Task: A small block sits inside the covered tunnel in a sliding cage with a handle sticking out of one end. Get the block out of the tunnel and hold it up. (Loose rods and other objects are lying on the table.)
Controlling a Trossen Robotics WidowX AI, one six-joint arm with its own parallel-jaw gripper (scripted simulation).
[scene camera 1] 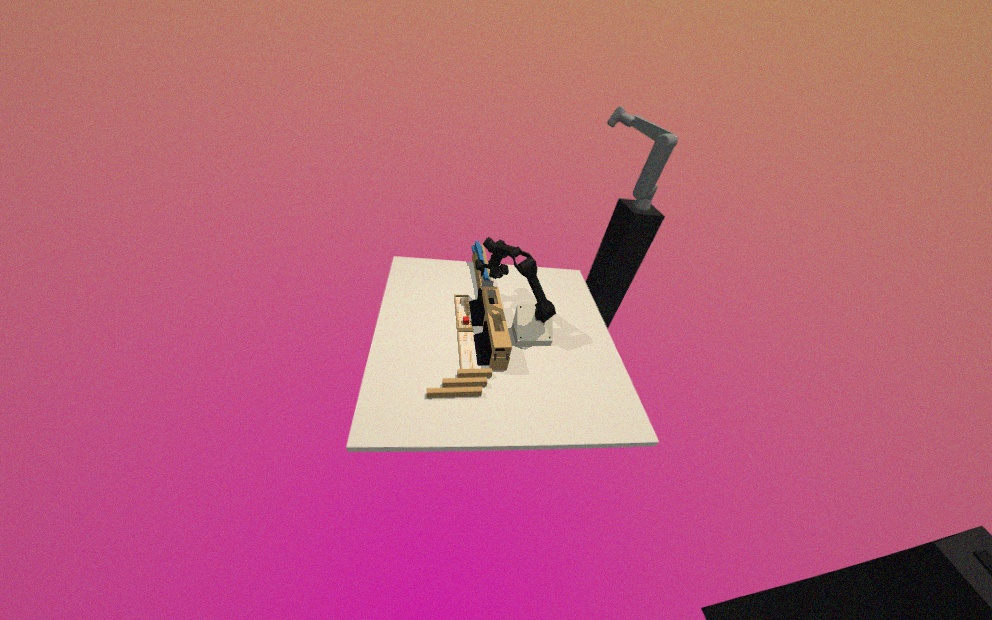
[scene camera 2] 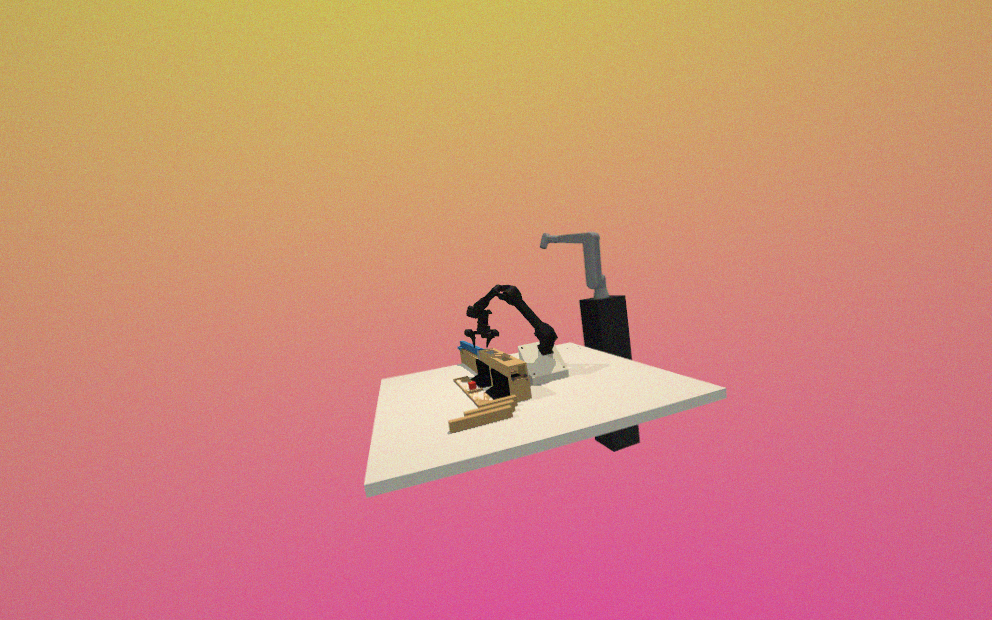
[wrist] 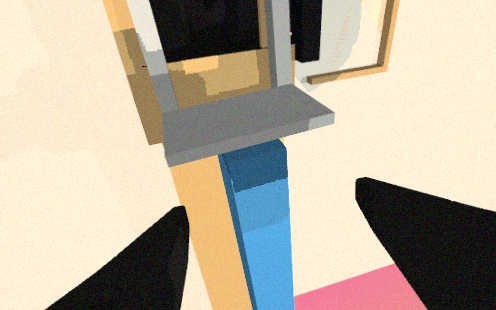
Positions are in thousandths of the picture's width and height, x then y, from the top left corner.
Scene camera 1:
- tan covered tunnel: 503,544
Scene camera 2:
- tan covered tunnel: 510,590
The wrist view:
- my gripper: 549,650
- tan covered tunnel: 402,598
